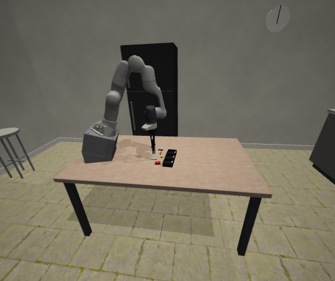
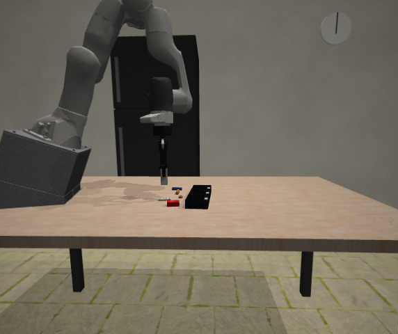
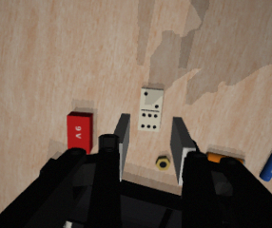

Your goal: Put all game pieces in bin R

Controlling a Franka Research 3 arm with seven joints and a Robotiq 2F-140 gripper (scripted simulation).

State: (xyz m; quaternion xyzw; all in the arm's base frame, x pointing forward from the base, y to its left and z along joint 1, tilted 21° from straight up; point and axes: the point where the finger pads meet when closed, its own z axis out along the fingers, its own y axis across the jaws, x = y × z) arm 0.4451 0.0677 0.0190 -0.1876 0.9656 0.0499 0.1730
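Right now my hand is 10 cm above the white domino. The rest, counted from my hand: red block: 7 cm ahead, 6 cm to the right, 9 cm below; then orange piece: 1 cm ahead, 11 cm to the left, 9 cm below; then brass nut: 5 cm ahead, 5 cm to the left, 10 cm below.
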